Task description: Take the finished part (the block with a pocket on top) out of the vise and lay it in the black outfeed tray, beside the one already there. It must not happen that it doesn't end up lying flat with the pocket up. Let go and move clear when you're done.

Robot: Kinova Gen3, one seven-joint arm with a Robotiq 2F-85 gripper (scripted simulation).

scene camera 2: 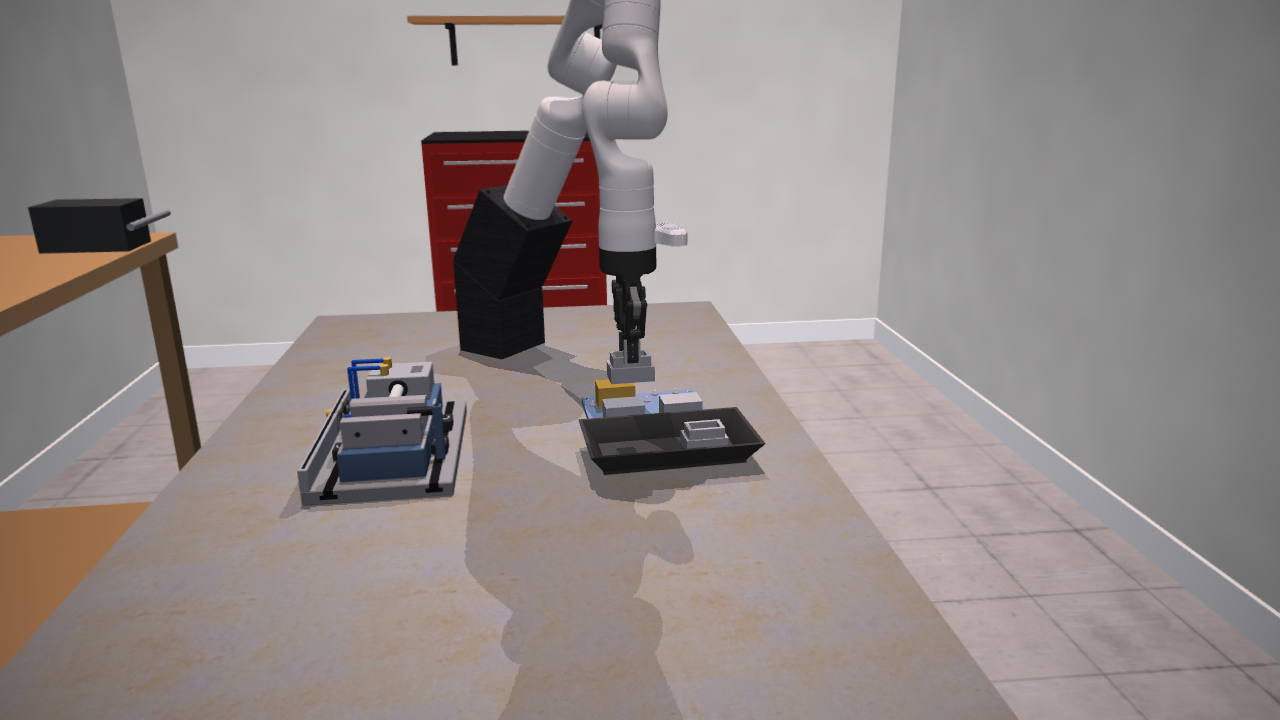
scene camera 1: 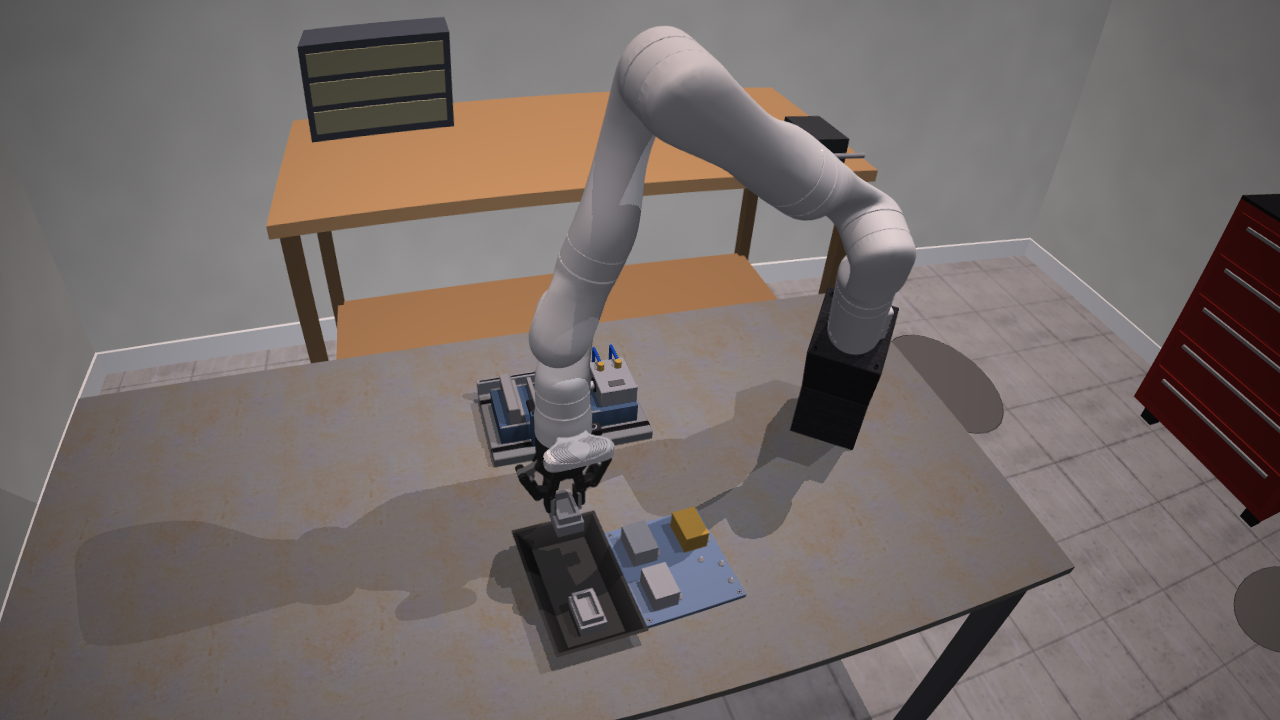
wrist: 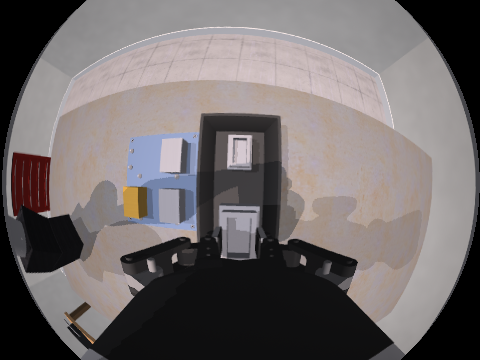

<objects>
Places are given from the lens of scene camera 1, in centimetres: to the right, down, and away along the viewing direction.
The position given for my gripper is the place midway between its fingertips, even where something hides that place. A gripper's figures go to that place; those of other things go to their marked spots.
my gripper (scene camera 1: 564, 508): -11, 22, 107
yellow block (scene camera 1: 687, 525): 8, 27, 120
</objects>
